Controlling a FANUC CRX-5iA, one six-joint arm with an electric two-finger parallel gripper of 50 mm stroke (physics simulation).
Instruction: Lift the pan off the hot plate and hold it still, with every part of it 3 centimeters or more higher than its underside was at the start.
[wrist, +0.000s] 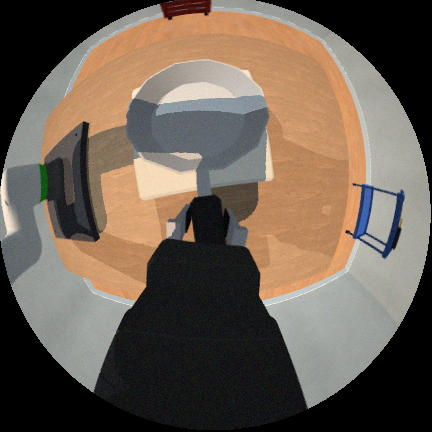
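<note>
The grey pan (200, 130) is at the upper middle of the wrist view, over the cream hot plate (165, 182), with its handle pointing down toward my gripper. My gripper (207, 214) is shut on the pan's black handle, one finger on each side of it. The pan looks upright and covers most of the hot plate. Whether its underside touches the plate is hidden from this view above.
A dark panel-like part (87, 185) on a grey arm with a green ring (44, 182) stands at the left. A blue cart (365, 212) stands beyond the right edge of the wooden table (310, 200). A dark red object (187, 7) is at the top.
</note>
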